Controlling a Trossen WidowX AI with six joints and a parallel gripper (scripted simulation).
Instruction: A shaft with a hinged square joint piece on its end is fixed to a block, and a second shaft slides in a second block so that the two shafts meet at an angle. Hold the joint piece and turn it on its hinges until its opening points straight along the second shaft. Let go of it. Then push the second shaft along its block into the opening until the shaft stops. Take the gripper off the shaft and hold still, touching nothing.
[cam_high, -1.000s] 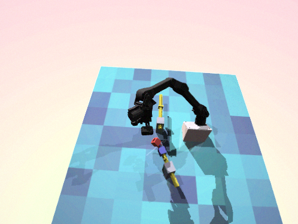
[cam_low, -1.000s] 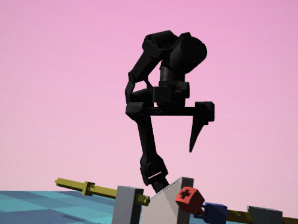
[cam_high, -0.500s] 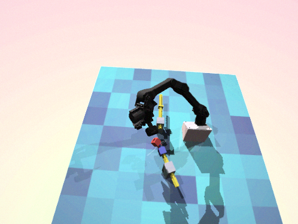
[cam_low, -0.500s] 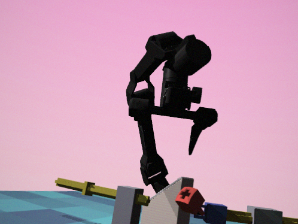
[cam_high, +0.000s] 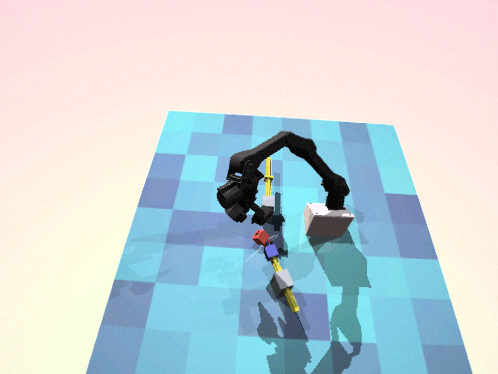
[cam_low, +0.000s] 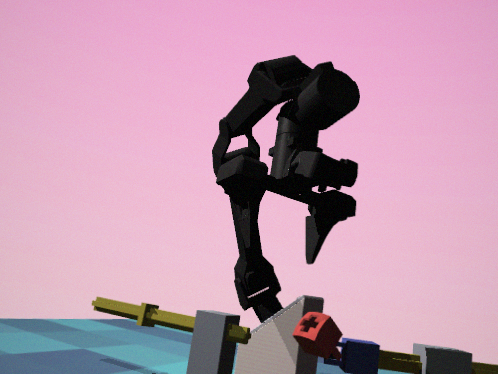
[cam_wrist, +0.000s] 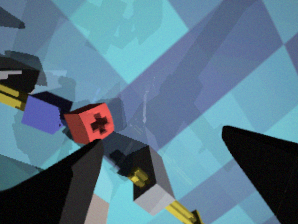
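The red joint piece is 7 cm behind my gripper tip, 5 cm to the left of it and 9 cm below it.
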